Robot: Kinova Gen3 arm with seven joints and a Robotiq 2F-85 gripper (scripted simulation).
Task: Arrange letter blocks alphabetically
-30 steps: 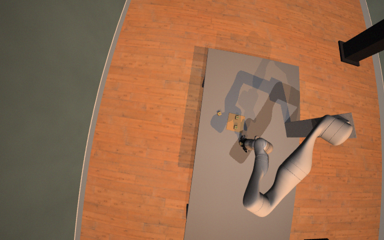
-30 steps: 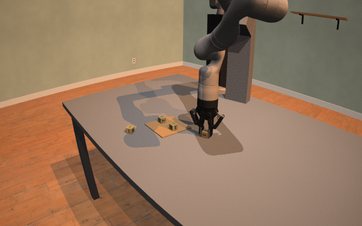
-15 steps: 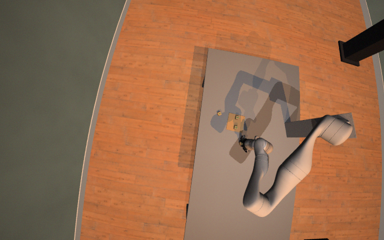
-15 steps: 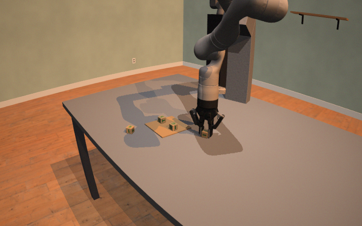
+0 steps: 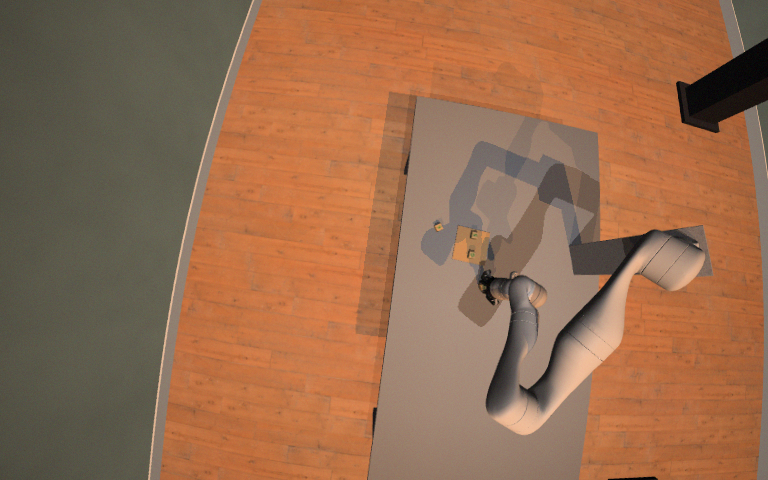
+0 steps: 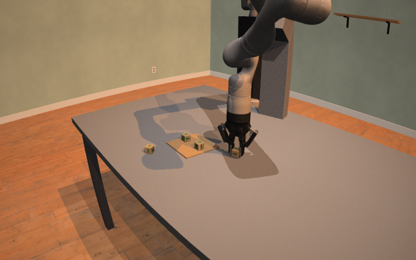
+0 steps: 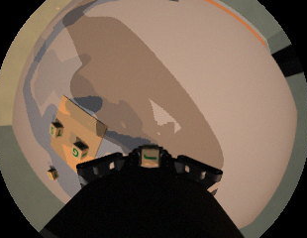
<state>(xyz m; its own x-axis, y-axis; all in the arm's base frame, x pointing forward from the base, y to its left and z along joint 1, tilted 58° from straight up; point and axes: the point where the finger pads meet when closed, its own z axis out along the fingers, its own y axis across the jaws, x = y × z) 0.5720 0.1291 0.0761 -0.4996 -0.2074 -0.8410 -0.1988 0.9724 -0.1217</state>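
My hand is 160 mm to the left of the mat, 60 mm short of it and 20 mm above it.
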